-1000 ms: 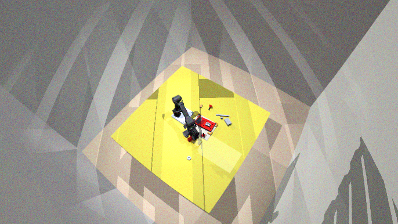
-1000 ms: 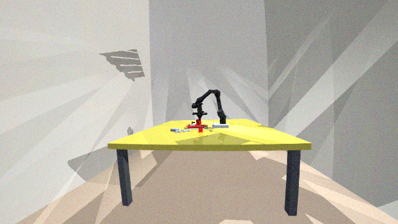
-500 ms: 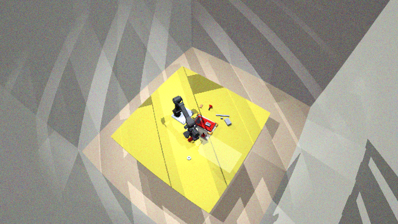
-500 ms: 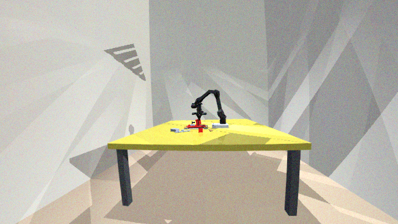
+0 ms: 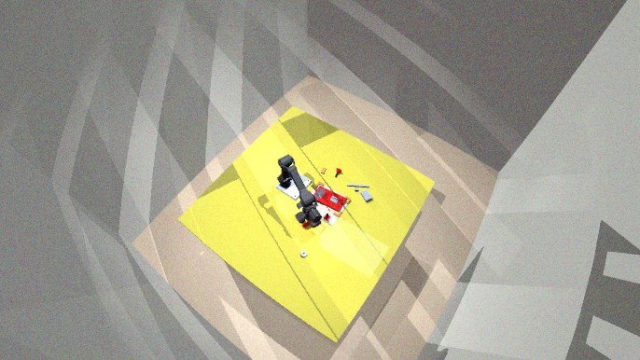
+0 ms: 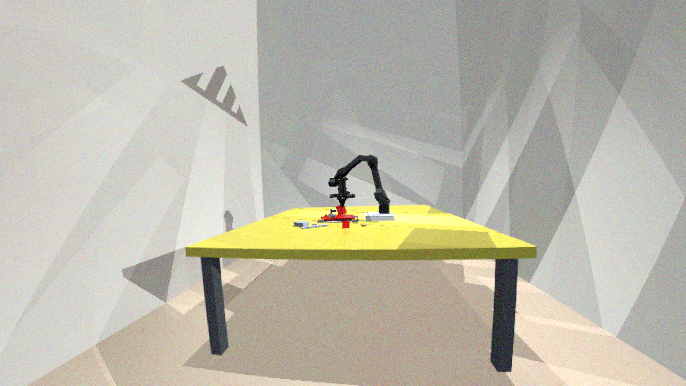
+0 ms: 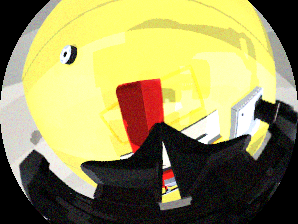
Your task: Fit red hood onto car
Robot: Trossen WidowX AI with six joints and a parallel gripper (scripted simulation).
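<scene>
Right now the red hood is 20 mm below my gripper tip, 10 mm to the right of it and 10 mm ahead of it. Also, from my gripper tip: peach piece (390 mm to the left, 140 mm behind, 50 mm below); white jig (190 mm to the left, 40 mm below, 20 mm ahead).
</scene>
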